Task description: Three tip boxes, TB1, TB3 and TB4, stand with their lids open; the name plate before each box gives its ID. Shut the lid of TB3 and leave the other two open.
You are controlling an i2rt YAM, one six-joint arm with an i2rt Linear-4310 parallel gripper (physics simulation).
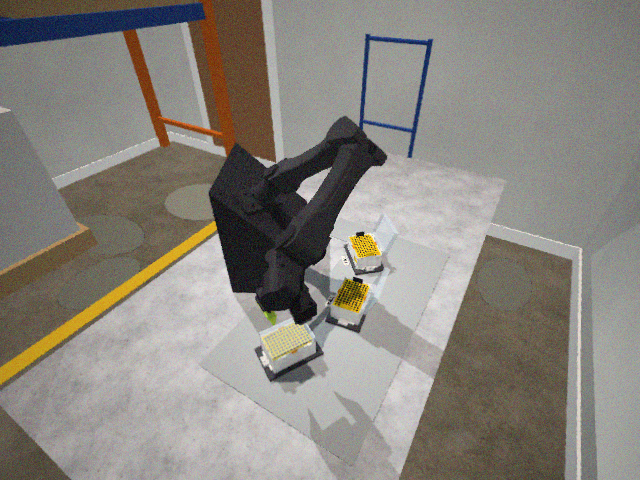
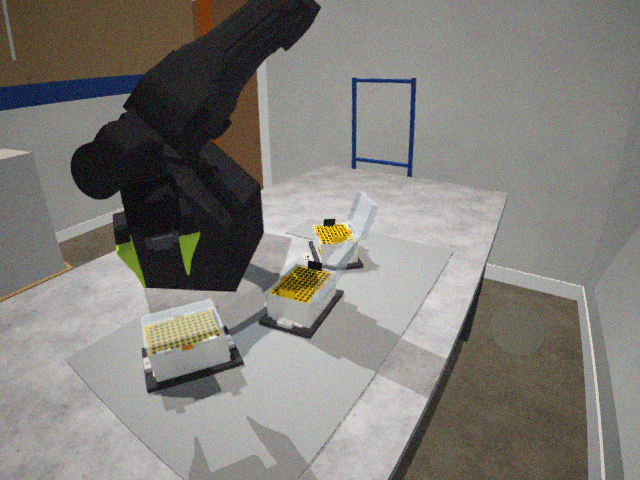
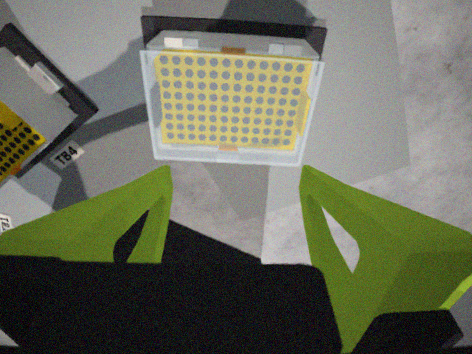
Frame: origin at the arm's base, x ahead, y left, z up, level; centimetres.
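Seen in the pictures: gripper, between the fingertips: [image 1: 284,317] [image 2: 166,279] [image 3: 236,176]; arm's base, origin of its link: [image 1: 258,199] [image 2: 181,153].
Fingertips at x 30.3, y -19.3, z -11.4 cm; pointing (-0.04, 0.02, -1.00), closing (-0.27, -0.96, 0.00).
Observation:
Offsets run from my fingertips to a thing's top centre. "pt": to the spot under its first point. Level surfaces: height alone.
The near box {dy +1.1, dx -1.8, dz -8.1 cm} [image 1: 290,357] [image 2: 193,362] [image 3: 235,100] has its clear lid lying shut over the yellow tip rack; its name plate {pt dy -6.1, dx -2.7, dz -14.1 cm} [image 2: 146,363] is too small to read. The middle box {dy +23.5, dx +1.4, dz -9.3 cm} [image 1: 345,315] [image 2: 293,310] [image 3: 35,92] has the plate TB4 {pt dy +21.7, dx -3.8, dz -15.7 cm} [image 3: 66,155] beside it, and its clear lid {pt dy +28.7, dx +9.4, dz -4.2 cm} [image 2: 348,256] stands open. The far box [image 1: 368,259] [image 2: 337,254] also has its clear lid [image 1: 385,232] [image 2: 364,214] open; its plate cannot be read clearly. My gripper [image 2: 165,280] [image 3: 236,176] is open and empty, raised behind the near box and apart from it.
All three boxes stand in dark holders on a grey mat {dz -15.9 cm} [image 1: 356,372] [image 2: 289,392] on the marbled table {dz -16.2 cm} [image 1: 129,372] [image 2: 356,434]. The black arm base stands behind the boxes. A blue frame [image 1: 364,82] [image 2: 354,124] stands beyond the table.

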